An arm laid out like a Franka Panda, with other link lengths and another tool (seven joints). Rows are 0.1 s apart.
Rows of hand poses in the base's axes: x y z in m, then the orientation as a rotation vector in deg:
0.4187, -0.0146, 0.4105, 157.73, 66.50, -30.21
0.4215, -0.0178, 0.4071, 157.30, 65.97, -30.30
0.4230, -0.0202, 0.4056, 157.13, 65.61, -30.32
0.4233, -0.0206, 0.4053, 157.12, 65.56, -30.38
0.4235, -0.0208, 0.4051, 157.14, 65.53, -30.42
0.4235, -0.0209, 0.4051, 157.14, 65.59, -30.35
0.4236, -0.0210, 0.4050, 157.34, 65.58, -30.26
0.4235, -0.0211, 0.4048, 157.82, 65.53, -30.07
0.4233, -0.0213, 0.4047, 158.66, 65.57, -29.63
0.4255, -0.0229, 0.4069, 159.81, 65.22, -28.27
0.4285, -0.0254, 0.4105, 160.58, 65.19, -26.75
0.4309, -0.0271, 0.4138, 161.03, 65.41, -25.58
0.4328, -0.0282, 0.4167, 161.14, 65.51, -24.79
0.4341, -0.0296, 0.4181, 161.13, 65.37, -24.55
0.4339, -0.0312, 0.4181, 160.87, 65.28, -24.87
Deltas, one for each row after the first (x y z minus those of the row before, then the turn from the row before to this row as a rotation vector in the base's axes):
0.0028, -0.0032, -0.0034, -0.60, -0.13, -0.12
0.0015, -0.0024, -0.0015, -0.30, -0.09, -0.13
0.0003, -0.0004, -0.0003, -0.04, 0.03, -0.03
0.0002, -0.0002, -0.0002, 0.00, 0.03, -0.03
0.0000, -0.0001, 0.0000, 0.03, -0.04, 0.04
0.0001, -0.0001, -0.0001, 0.17, -0.02, -0.08
-0.0001, -0.0001, -0.0002, 0.40, -0.03, -0.21
-0.0002, -0.0002, -0.0001, 0.76, -0.10, -0.29
0.0022, -0.0016, 0.0022, 0.94, -0.70, -0.56
0.0030, -0.0025, 0.0036, 0.79, -0.82, -0.23
0.0024, -0.0017, 0.0033, 0.60, -0.62, 0.01
0.0019, -0.0011, 0.0029, 0.23, -0.47, 0.05
0.0013, -0.0014, 0.0014, -0.04, -0.18, -0.06
-0.0002, -0.0016, 0.0000, -0.30, 0.13, 0.03

